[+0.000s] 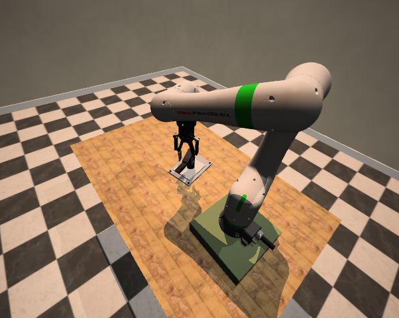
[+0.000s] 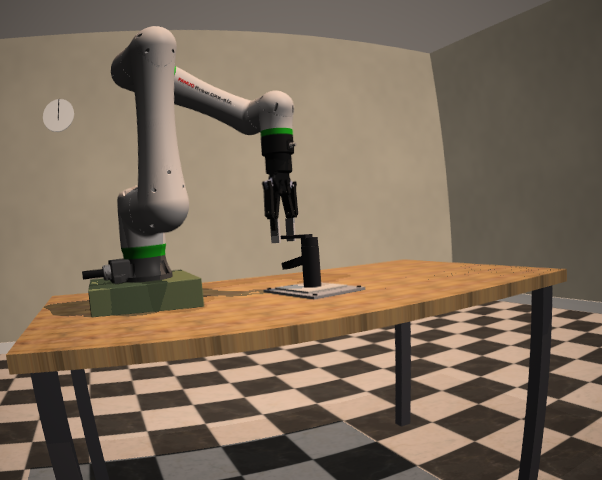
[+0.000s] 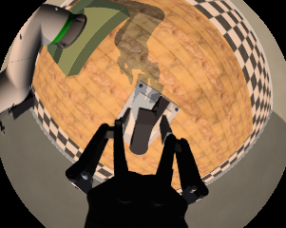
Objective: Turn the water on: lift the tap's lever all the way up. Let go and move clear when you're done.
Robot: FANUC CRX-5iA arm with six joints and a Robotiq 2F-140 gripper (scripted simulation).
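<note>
Right now my hand is 30 mm to the left of the lever, 20 mm short of it and 20 mm above it.
</note>
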